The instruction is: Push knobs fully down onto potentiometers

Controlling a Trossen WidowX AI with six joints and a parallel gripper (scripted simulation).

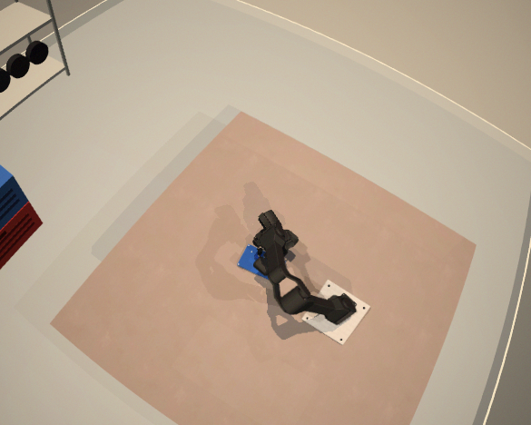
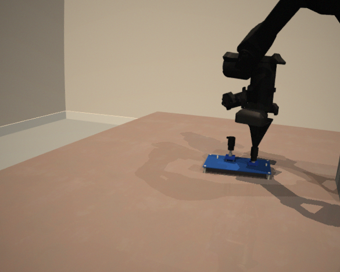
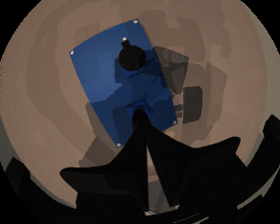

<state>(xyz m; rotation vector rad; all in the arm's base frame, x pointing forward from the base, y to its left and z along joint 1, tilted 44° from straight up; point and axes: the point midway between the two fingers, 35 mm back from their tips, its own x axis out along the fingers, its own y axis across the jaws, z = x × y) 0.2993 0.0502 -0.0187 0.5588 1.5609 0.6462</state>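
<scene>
The black knob lies 6 cm ahead of my gripper tip.
</scene>
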